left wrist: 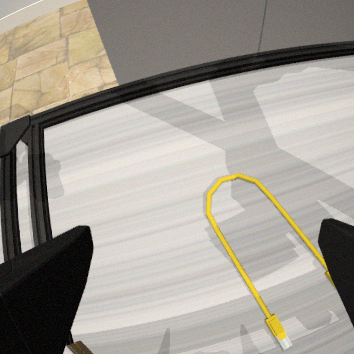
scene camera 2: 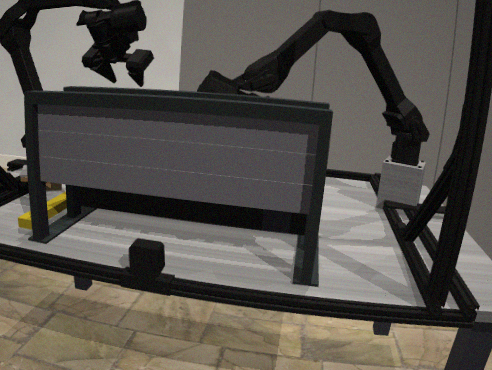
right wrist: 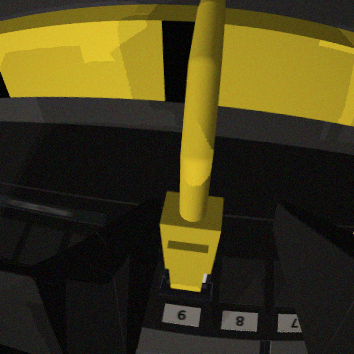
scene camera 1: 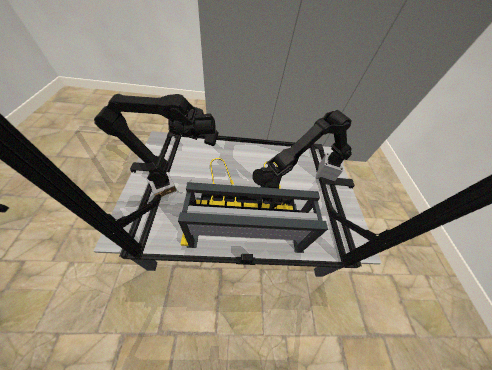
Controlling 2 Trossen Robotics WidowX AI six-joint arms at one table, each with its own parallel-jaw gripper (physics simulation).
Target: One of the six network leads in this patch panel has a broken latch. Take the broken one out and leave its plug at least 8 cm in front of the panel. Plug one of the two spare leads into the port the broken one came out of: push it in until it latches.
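Where they show: left gripper, fingertip midpoint: (left wrist: 209,236) (scene camera 2: 128,84) (scene camera 1: 200,135); right gripper, fingertip midpoint: (right wrist: 219,212); left arm's base, origin of the base link: (scene camera 1: 161,182); right arm's base, origin of the base link: (scene camera 2: 405,161) (scene camera 1: 334,161).
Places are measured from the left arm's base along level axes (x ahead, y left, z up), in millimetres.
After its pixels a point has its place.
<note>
The patch panel stand (scene camera 1: 252,221) @[y -465, x 200, z 218 mm] (scene camera 2: 165,160) @[y -471, x 214, z 123 mm] is dark grey; its labelled port strip (right wrist: 210,320) @[y -390, x 343, z 60 mm] shows in the right wrist view. A yellow lead's plug (right wrist: 190,265) @[y -367, x 348, z 51 mm] sits at port 9, with port 8 empty beside it. My right gripper (right wrist: 219,212) @[y -385, x 344, z 23 mm] is open around this plug, its left finger nearer to it; scene camera 1 hides its fingers. One spare yellow lead (scene camera 1: 218,159) @[y 52, x 336, z -38 mm] (left wrist: 238,265) @[y -28, x 256, z -38 mm] lies looped on the table, one plug (left wrist: 276,327) @[y -112, x 226, z -31 mm] showing. My left gripper (scene camera 1: 214,140) (scene camera 2: 128,83) @[y -3, x 223, z 209 mm] (left wrist: 209,236) @[y -3, x 223, z 209 mm] is open and empty, high above the table. The latches are too unclear to judge.
Wide yellow pieces (right wrist: 280,70) @[y -358, x 379, z -3 mm] (scene camera 1: 217,202) @[y -230, x 188, z -3 mm] line the panel behind the plug. A bit of yellow (scene camera 1: 265,165) @[y -116, x 551, z -38 mm] shows behind the right arm. A yellow block (scene camera 1: 184,240) (scene camera 2: 42,212) lies by the stand's left foot. A black box (scene camera 1: 247,258) @[y -519, x 173, z 10 mm] (scene camera 2: 146,257) @[y -526, x 173, z -6 mm] sits on the table's edge rail.
</note>
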